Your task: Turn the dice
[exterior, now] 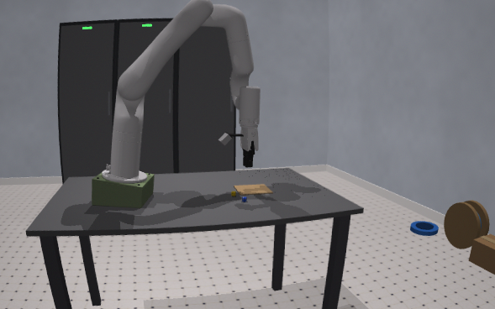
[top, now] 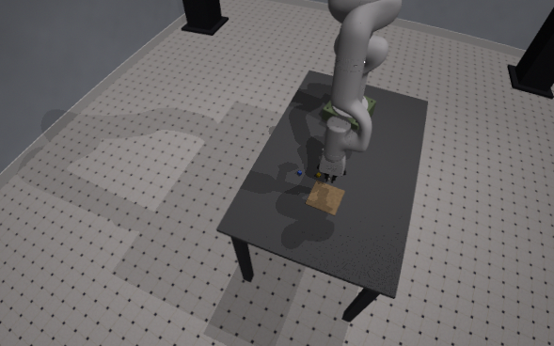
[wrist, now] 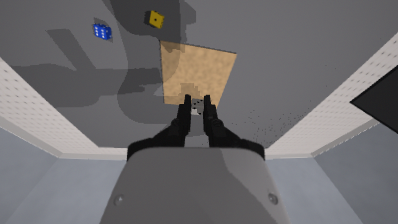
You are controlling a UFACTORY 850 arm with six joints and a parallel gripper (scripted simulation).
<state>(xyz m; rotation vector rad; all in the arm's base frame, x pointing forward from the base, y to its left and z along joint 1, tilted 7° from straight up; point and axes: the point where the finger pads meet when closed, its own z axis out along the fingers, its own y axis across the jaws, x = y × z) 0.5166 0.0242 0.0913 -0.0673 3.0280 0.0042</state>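
My gripper is now 2 cm short of the tan mat and 12 cm above it. Round my hand: blue die (6 cm behind, 15 cm to the right, 12 cm below); yellow die (8 cm behind, 6 cm to the right, 12 cm below); white die (1 cm below).
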